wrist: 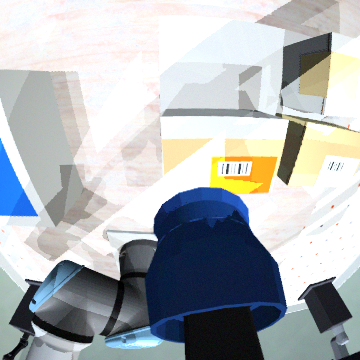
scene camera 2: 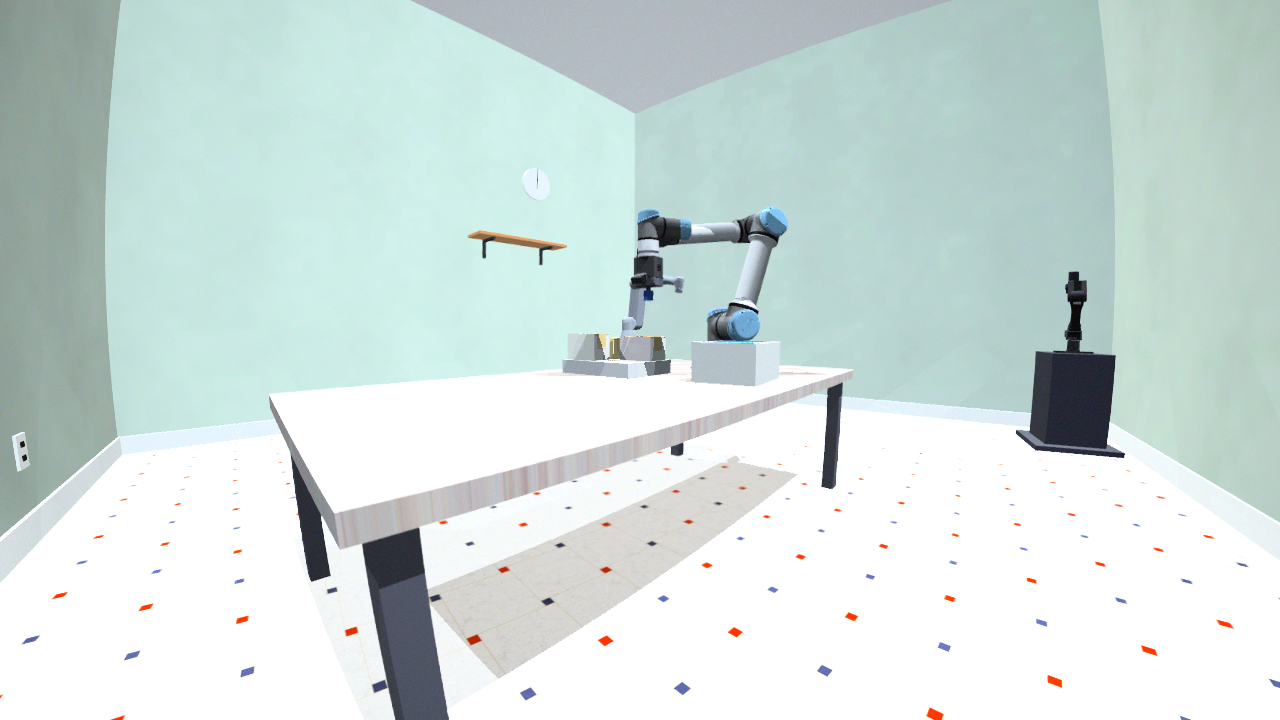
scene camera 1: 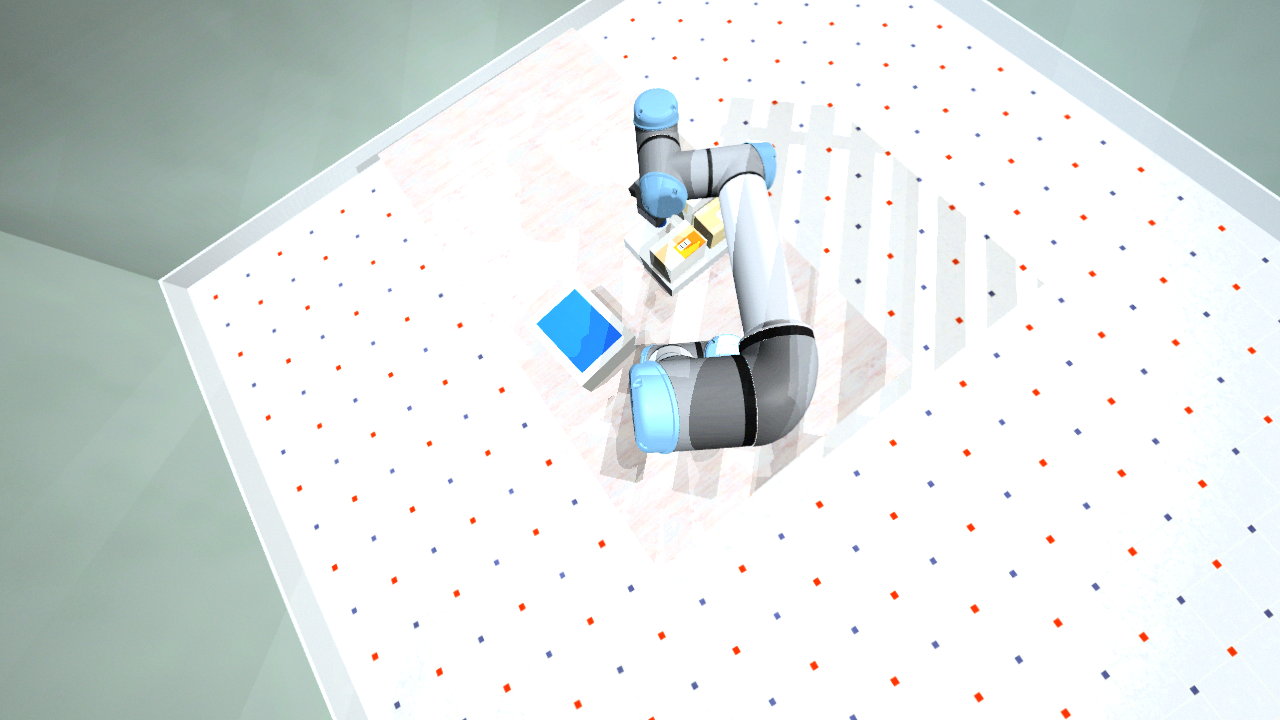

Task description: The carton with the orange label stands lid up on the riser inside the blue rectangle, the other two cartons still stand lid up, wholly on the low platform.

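Places are measured from the arm's base along level axes (x right, y down, z ahead), in metres.
Where they show: end effector, tool point: (wrist: 201, 228) (scene camera 2: 648, 300); arm's base, origin of the base link: (wrist: 146, 256).
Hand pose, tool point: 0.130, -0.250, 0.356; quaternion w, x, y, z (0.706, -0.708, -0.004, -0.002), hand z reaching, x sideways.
Note:
Things, the pixels of their top centre, and the offset from my tool point, as dx, dy, dz. "*": a spot on its surface instead. Level surfaces: height alone.
- carton with the orange label, middle of its top: (wrist: 225, 158) (scene camera 1: 678, 244) (scene camera 2: 642, 336) +0.043, +0.127, -0.028
- low platform, middle of its top: (wrist: 264, 107) (scene camera 1: 686, 232) (scene camera 2: 616, 359) +0.129, +0.212, +0.016
- second carton, middle of its top: (wrist: 332, 159) (scene camera 1: 720, 212) (scene camera 2: 608, 337) +0.207, +0.134, -0.043
- third carton, surface spot: (wrist: 345, 75) * +0.180, +0.117, +0.066
- riser, middle of its top: (scene camera 1: 578, 329) (scene camera 2: 738, 341) -0.329, +0.140, -0.002
- blue rectangle, middle of its top: (scene camera 1: 578, 329) -0.329, +0.140, -0.002
- table, its level: dy +0.260
The carton with the orange label (scene camera 1: 677, 254) (wrist: 187, 151) stands lid up on the low platform (scene camera 1: 633, 244) (scene camera 2: 597, 368) (wrist: 215, 45), at the side nearest the riser. A second carton (scene camera 1: 709, 223) (wrist: 317, 152) stands lid up beside it. A third carton (wrist: 345, 75) stands behind the second in the wrist view; the arm mostly hides it in scene camera 1. The riser (scene camera 1: 612, 361) (scene camera 2: 723, 363) (wrist: 37, 130) bears the blue rectangle (scene camera 1: 572, 326) (wrist: 14, 187), with no carton on it. My suction cup (scene camera 2: 648, 296) (wrist: 201, 200) is open and empty, hanging with a clear gap above the cartons.
My arm's base (scene camera 2: 741, 325) stands beyond the riser in scene camera 2. A grey arm (scene camera 2: 636, 306) stands behind the platform there. A black arm (scene camera 2: 1074, 308) stands on a dark pedestal (scene camera 2: 1072, 400) at the right. A wall shelf (scene camera 2: 517, 240) hangs behind the table (scene camera 2: 447, 429).

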